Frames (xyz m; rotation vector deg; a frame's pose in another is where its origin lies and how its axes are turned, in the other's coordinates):
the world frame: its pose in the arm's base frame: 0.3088 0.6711 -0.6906 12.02 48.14 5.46
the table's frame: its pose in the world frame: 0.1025 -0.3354 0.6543 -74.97 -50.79 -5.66
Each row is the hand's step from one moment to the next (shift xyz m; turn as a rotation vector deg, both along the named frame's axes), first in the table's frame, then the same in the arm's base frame.
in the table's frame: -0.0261 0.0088 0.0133 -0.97 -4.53 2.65
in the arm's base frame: -0.0304 0.0035 0.0003 -0.71 -0.67 5.25
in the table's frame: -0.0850 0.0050 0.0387 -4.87 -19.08 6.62
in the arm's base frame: -0.0917 -0.0038 0.0180 -2.15 -6.60 19.58
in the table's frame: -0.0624 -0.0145 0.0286 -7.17 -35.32 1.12
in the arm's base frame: -0.0631 -0.0118 0.0284 1.53 -19.86 30.05
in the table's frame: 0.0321 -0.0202 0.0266 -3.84 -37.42 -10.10
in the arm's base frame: 0.0248 0.0235 0.0313 8.92 -28.01 25.55
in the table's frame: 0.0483 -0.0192 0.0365 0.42 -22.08 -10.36
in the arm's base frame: 0.0358 0.0382 0.0359 9.22 -18.74 12.61
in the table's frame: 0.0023 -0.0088 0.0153 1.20 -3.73 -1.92
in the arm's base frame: -0.0011 0.0081 0.0158 2.64 -2.82 2.03
